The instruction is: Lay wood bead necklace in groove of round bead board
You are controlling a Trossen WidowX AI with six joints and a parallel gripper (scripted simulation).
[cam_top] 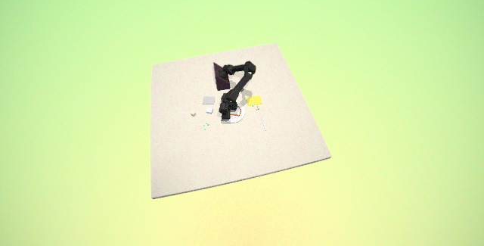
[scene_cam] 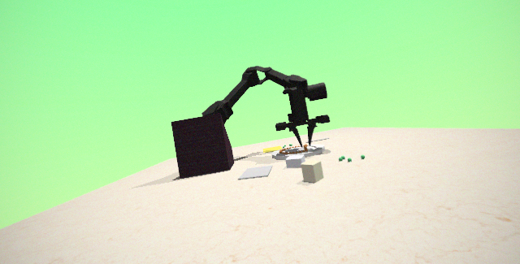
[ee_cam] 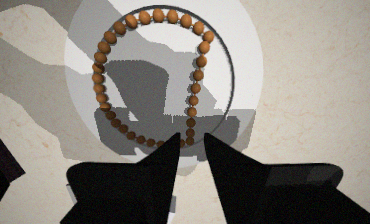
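My gripper tip is now 20 mm past the round white bead board, 50 mm to the right of it and 20 mm above it. The rest, counted from my gripper tip: cream cube 60 mm behind, 270 mm to the right, 10 mm below; then yellow card 110 mm behind, 240 mm to the left, 20 mm below; then grey flat plate 180 mm behind, 130 mm to the right, 20 mm below.
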